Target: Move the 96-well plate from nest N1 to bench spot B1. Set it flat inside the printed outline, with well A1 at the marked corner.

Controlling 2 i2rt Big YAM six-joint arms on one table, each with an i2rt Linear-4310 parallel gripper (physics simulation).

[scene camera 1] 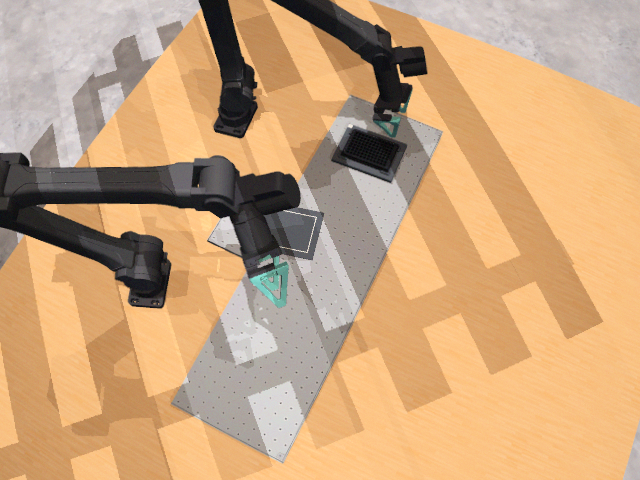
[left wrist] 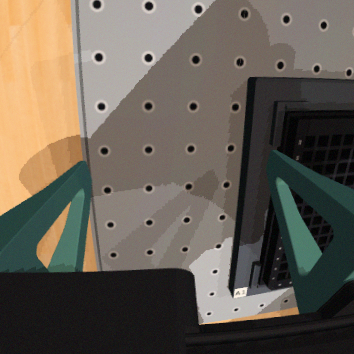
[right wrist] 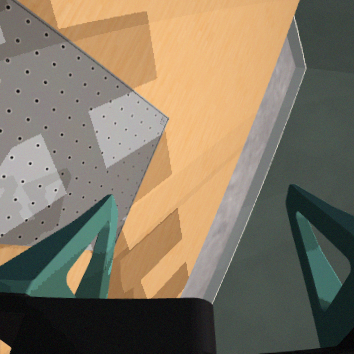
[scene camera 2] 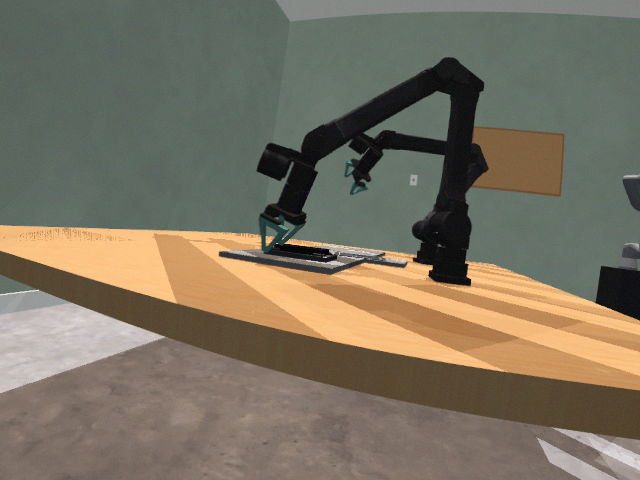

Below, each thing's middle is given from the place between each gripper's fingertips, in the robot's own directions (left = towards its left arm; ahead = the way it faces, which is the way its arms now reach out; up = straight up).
I see the black well plate [scene camera 1: 364, 148] 100 mm to the right of my left hand and 50 mm behind it. The rest, counted from my left hand: dark square with white outline [scene camera 1: 296, 230]: 380 mm to the right, 170 mm behind, 20 mm below.
Now: right hand 26 cm above the dark square with white outline, 24 cm to the right of it and 10 cm past it. The rest, counted from my right hand: black well plate (52 cm to the left, 25 cm below, 3 cm ahead).
